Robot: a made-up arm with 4 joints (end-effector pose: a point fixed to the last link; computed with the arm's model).
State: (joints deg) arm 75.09 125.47 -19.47 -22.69
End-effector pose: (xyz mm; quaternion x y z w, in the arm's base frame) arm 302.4 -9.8 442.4 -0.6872 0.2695 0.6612 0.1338
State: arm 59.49 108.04 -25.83 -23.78
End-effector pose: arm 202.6 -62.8 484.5 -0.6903 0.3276 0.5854 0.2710
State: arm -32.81 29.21 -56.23 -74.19
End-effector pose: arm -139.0 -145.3 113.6 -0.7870 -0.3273 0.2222 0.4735
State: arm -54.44 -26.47 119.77 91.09
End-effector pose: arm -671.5 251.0 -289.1 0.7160 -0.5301 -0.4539 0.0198
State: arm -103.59 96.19 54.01 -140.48
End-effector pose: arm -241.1 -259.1 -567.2 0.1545 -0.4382 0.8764 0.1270
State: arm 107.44 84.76 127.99 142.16
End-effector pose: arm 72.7 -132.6 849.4 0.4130 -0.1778 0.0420 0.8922
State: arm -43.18 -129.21 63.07 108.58
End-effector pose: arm -639.5 130.4 -272.0 -0.8832 -0.2386 0.2039 0.3485
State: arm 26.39 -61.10 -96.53 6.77
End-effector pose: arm 85.9 69.5 434.5 0.5134 -0.2056 0.5616 0.6155
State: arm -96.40 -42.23 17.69 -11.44
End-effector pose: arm -26.0 -97.3 -270.4 0.2771 -0.6639 0.1041 0.6867
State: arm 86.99 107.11 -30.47 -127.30
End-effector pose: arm 475.2 -206.9 289.1 0.4444 0.3370 -0.7783 0.2883
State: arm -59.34 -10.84 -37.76 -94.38
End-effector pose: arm -55.3 -94.2 -22.3 -0.6449 -0.5727 -0.1413 0.4859
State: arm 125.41 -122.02 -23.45 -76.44
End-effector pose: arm 296.8 217.3 173.5 0.1450 0.7102 -0.3520 0.5922
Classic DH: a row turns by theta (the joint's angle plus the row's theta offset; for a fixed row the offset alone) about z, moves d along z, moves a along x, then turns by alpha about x. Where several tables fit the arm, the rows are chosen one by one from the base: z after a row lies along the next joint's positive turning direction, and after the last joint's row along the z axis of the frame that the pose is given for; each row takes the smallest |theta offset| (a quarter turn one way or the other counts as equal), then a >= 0, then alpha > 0; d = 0 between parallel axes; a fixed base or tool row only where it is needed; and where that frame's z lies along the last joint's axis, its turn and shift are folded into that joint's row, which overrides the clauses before.
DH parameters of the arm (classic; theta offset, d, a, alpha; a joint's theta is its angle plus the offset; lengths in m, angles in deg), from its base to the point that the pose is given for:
base (fixed): 0 0.12 0 -90
joint 1: -90 -0.02 0.22 90
joint 2: 90 0.33 0.08 -90
joint 3: 0 0.13 -0.35 -90
joint 4: 0 0.02 0.09 -90
tool (fixed): -90 0.09 0 0

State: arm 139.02 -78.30 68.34 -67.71
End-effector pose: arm 511.5 150.5 352.7 0.1271 -0.9597 0.1290 0.2148
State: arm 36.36 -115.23 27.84 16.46
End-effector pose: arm -324.5 75.3 433.8 0.7926 0.2974 -0.4251 0.3204
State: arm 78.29 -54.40 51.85 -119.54
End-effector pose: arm -147.8 109.2 667.6 -0.3901 0.8171 0.2877 0.3122
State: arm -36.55 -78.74 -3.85 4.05
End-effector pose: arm -253.9 -22.8 -28.0 0.6192 -0.2545 0.2326 0.7055
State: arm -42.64 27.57 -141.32 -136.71
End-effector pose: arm 29.4 187.8 -95.8 0.5045 0.7327 -0.3903 0.2373
